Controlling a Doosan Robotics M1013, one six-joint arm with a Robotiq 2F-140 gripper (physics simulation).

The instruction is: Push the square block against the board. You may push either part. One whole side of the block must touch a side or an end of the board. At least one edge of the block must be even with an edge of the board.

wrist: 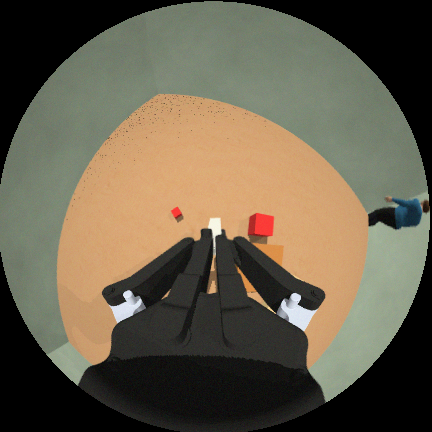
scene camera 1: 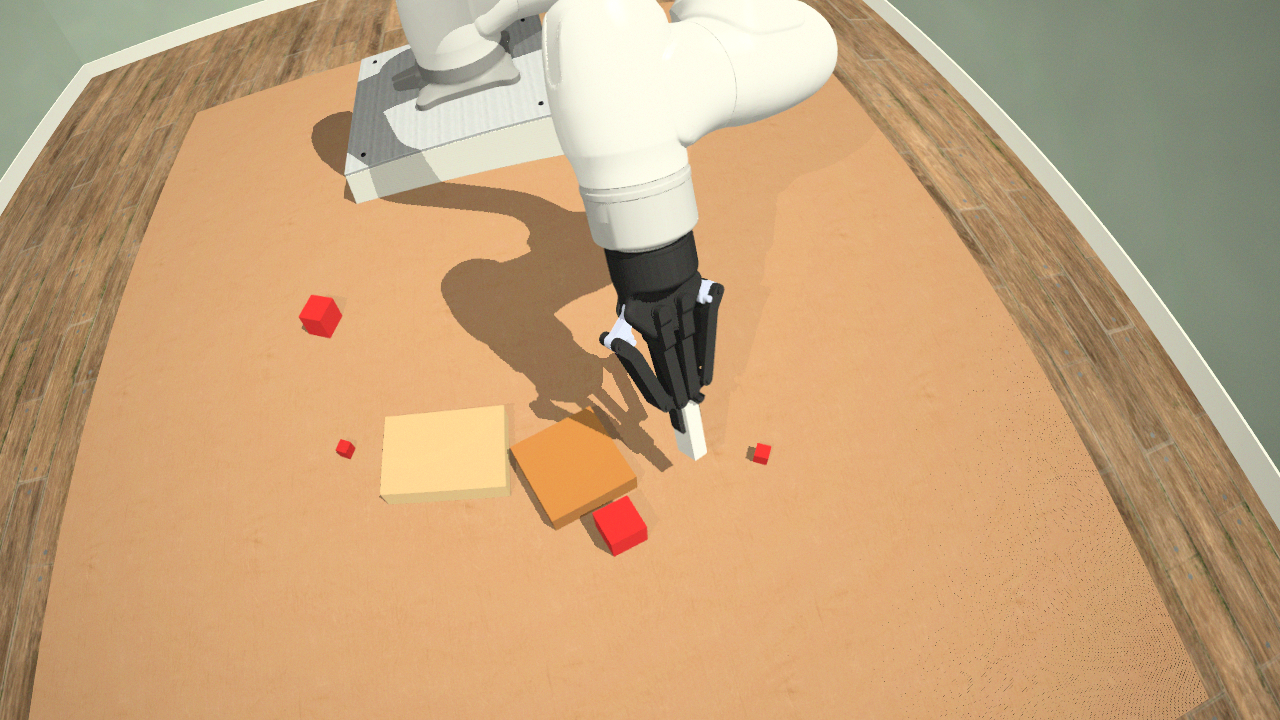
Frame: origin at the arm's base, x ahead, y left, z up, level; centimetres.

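Where they show: gripper, between the fingertips: (wrist: 214, 225) (scene camera 1: 692, 451); arm's base, origin of its link: (scene camera 1: 465, 70).
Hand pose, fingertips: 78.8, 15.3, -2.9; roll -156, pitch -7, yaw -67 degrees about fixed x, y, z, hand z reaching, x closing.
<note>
Each offset is from my fingertips to the centre of the thing, as dx, dy, dz. "spot": to the spot under its first point.
The orange square block {-3.9, -12.0, -4.8} (scene camera 1: 573, 465) (wrist: 271, 252) lies flat on the table, turned at an angle. Its left corner meets the right side of the pale yellow board {-9.1, -26.0, -4.8} (scene camera 1: 443, 452); their sides are not flush. My gripper (scene camera 1: 690, 439) (wrist: 214, 225) is shut and empty. Its white fingertips point down close to the table, just right of the block's far right corner. In the wrist view the fingers hide most of the block, and the board does not show.
A large red cube {+4.3, -8.9, -4.2} (scene camera 1: 619, 525) (wrist: 260, 224) sits against the block's near corner. Small red cubes lie right of the gripper (scene camera 1: 760, 453) (wrist: 176, 212) and left of the board {spot: -13.2, -38.6, -4.6} (scene camera 1: 345, 447). Another red cube {-34.9, -42.0, -4.2} (scene camera 1: 319, 315) is farther back left. The robot base (scene camera 1: 447, 135) stands behind.
</note>
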